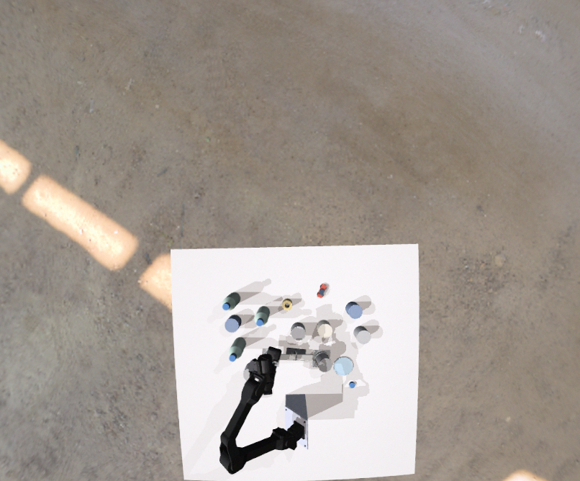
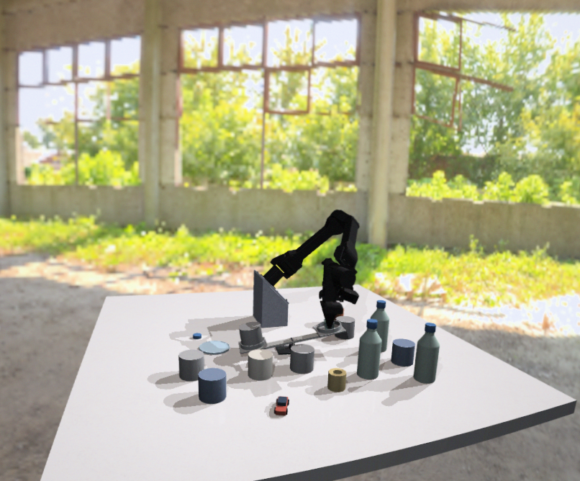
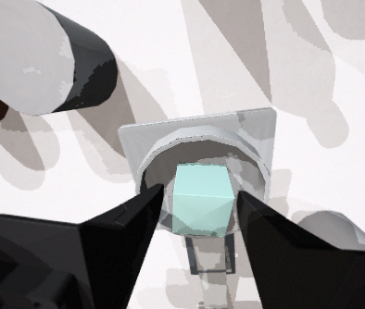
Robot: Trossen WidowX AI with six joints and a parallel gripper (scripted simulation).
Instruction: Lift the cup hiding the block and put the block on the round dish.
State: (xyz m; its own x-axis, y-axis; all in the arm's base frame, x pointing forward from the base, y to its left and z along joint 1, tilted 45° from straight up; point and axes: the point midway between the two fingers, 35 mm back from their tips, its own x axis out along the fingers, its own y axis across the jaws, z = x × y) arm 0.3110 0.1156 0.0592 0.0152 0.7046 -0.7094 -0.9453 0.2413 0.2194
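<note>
Now: the light blue round dish 37 cm to the right of my gripper tip, 9 cm behind it and 8 cm below it. Also, from my gripper tip: orange cylinder: 20 cm behind, 13 cm to the left, 4 cm below; small red car: 31 cm ahead, 27 cm to the right, 7 cm below; cream cup: 29 cm to the right, 12 cm ahead, 4 cm below.
</note>
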